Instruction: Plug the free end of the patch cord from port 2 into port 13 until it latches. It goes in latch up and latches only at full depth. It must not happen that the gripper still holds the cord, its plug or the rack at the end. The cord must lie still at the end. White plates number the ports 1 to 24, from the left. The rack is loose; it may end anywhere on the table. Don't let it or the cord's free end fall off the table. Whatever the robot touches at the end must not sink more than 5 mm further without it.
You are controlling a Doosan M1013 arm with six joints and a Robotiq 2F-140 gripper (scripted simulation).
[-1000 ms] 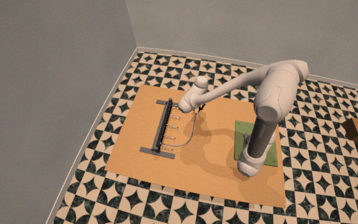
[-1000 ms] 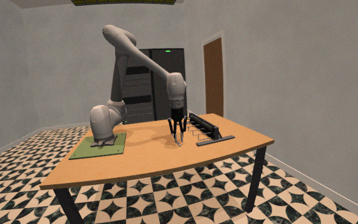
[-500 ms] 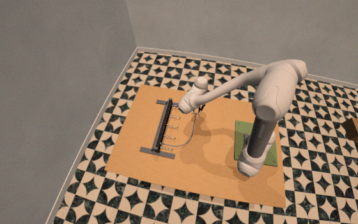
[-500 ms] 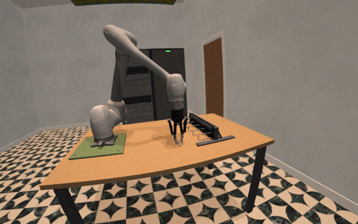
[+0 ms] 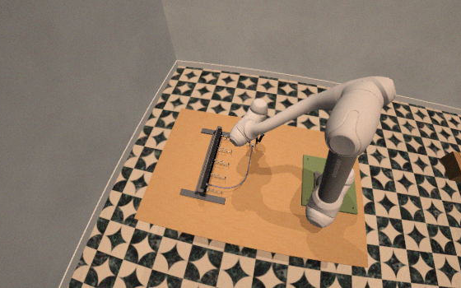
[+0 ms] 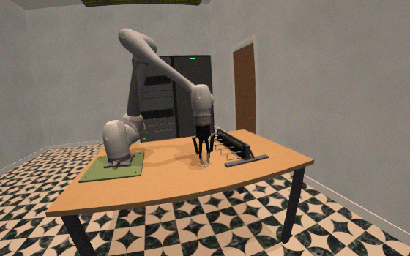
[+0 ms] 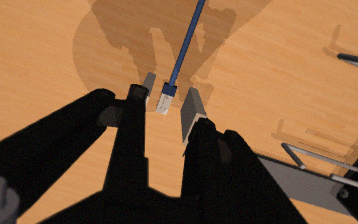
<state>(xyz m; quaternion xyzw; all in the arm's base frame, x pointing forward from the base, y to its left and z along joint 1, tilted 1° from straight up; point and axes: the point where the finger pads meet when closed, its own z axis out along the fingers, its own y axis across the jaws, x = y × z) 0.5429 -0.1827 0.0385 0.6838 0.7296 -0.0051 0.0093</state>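
My gripper is now 4 cm above the cord end and 1 cm to the left of it.
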